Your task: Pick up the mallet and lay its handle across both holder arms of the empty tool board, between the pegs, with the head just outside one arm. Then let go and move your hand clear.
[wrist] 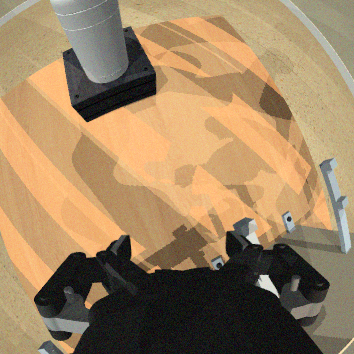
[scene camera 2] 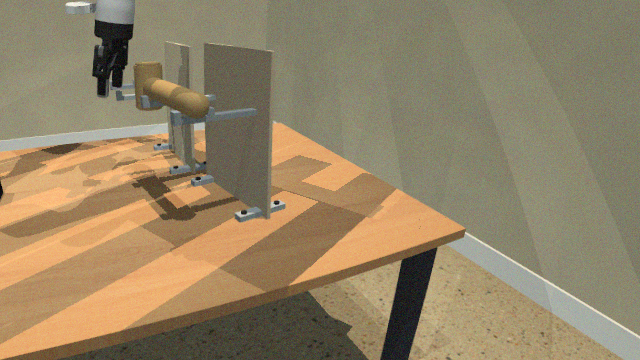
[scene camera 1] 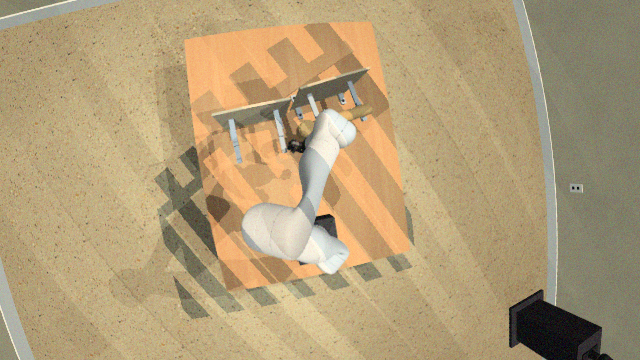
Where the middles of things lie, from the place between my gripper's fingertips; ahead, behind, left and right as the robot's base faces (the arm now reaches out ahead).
My hand is 13 cm to the left of the wooden mallet [scene camera 2: 148,78], 9 cm short of it and 1 cm below it.
